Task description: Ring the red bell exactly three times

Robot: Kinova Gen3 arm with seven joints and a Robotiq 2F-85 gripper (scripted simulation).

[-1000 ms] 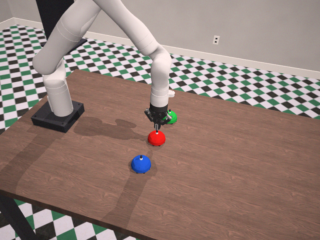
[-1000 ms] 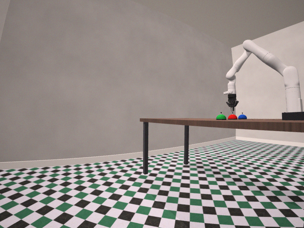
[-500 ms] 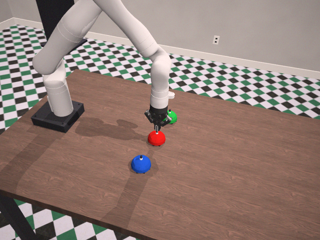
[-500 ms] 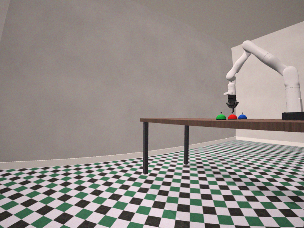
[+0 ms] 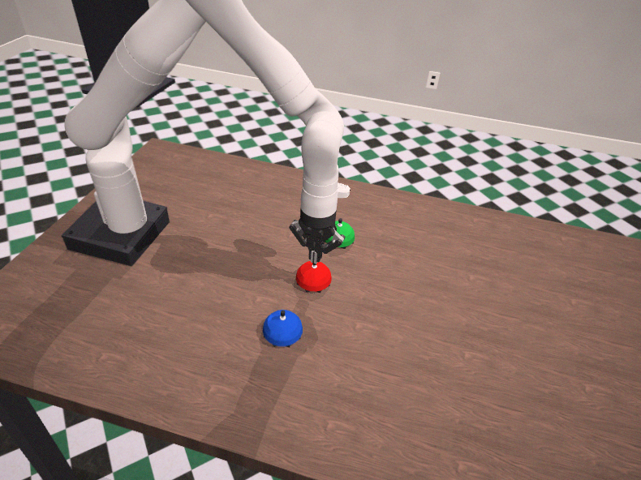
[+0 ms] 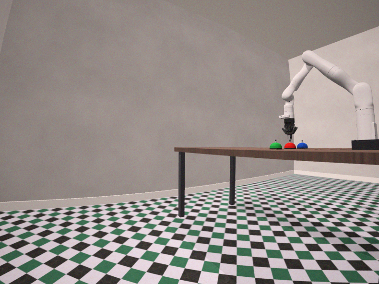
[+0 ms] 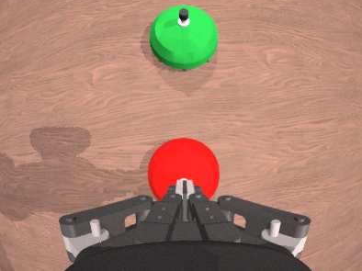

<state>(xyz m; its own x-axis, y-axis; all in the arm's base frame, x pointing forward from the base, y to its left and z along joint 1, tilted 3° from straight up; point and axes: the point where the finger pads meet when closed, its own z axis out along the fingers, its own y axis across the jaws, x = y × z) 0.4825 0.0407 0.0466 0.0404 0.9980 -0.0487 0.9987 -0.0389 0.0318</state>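
Now: the red bell 40 mm below my hand. From my hand the other things lie so: green bell: 160 mm to the left, 40 mm below, 10 mm ahead; then blue bell: 160 mm to the right, 40 mm below, 10 mm behind.
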